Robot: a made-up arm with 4 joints.
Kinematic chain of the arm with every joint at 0, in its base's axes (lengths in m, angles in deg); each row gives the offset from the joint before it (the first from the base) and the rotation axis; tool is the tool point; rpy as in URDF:
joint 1: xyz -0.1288 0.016 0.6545 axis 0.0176 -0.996 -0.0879
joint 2: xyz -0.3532 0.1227 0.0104 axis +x
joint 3: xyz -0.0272 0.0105 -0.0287 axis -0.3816 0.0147 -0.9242
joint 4: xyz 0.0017 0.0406 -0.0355 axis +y
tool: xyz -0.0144 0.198 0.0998 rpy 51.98 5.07 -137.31
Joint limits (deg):
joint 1: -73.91..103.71
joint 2: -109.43..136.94
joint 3: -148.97..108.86
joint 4: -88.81..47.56
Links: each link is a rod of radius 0.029 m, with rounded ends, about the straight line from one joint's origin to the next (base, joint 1, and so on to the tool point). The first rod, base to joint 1, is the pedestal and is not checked.
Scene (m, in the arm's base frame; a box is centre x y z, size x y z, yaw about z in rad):
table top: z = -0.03
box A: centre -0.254 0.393 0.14 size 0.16 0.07 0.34 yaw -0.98
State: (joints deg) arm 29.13 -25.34 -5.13 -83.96
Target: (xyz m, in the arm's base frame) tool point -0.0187 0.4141 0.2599
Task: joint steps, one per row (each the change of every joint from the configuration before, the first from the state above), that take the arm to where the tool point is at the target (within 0.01 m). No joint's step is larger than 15 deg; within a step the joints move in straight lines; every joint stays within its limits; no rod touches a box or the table.
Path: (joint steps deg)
1: 3.63 -11.74 -1.22 -1.21
2: 3.63 -11.73 -1.21 -1.21
3: 3.63 -11.74 -1.22 -1.22
4: 3.63 -11.74 -1.21 -1.21
5: 7.70 12.23 5.70 0.00
6: 7.70 12.23 5.70 0.00
7: 7.70 12.23 5.70 0.00
8: 7.70 12.22 5.70 0.00
9: 10.24 14.18 1.78 3.56

